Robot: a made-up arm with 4 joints. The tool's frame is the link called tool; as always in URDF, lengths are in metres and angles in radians.
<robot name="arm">
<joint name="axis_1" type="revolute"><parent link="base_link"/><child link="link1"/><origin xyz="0.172 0 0.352" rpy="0 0 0"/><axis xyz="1 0 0"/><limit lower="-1.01" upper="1.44" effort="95" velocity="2.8"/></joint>
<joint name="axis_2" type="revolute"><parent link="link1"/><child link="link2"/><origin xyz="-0.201 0.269 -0.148" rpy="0 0 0"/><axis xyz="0 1 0"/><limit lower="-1.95" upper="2.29" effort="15" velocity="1.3"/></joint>
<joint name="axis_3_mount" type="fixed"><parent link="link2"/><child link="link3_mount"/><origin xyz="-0.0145 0.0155 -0.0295" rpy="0 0 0"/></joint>
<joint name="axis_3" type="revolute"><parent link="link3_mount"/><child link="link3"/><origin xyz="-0.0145 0.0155 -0.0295" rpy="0 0 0"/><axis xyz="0 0 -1"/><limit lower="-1.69" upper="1.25" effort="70" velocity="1.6"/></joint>
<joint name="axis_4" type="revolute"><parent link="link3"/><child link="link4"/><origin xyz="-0.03 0.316 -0.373" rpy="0 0 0"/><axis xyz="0 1 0"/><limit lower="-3.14" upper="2.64" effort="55" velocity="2.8"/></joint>
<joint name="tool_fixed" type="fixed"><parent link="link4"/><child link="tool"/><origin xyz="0.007 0.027 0.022" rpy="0 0 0"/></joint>
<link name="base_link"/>
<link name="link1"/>
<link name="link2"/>
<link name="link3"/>
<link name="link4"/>
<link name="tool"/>
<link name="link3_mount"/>
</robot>
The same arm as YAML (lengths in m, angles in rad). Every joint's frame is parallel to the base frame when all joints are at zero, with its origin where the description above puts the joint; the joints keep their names.
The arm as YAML. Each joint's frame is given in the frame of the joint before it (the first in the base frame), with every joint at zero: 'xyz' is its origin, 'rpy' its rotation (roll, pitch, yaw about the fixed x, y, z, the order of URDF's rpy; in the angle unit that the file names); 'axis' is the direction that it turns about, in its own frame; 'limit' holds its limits. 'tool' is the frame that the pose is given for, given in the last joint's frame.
units:
  length: m
  angle: rad
joints:
  - name: axis_1
    type: revolute
    origin:
      xyz: [0.172, 0.0, 0.352]
      rpy: [0.0, 0.0, 0.0]
    axis: [1.0, 0.0, 0.0]
    limit:
      lower: -1.01
      upper: 1.44
  - name: axis_2
    type: revolute
    origin:
      xyz: [-0.201, 0.269, -0.148]
      rpy: [0.0, 0.0, 0.0]
    axis: [0.0, 1.0, 0.0]
    limit:
      lower: -1.95
      upper: 2.29
  - name: axis_3
    type: revolute
    origin:
      xyz: [-0.029, 0.031, -0.059]
      rpy: [0.0, 0.0, 0.0]
    axis: [0.0, 0.0, -1.0]
    limit:
      lower: -1.69
      upper: 1.25
  - name: axis_4
    type: revolute
    origin:
      xyz: [-0.03, 0.316, -0.373]
      rpy: [0.0, 0.0, 0.0]
    axis: [0.0, 1.0, 0.0]
    limit:
      lower: -3.14
      upper: 2.64
tool:
  origin:
    xyz: [0.007, 0.027, 0.022]
    rpy: [0.0, 0.0, 0.0]

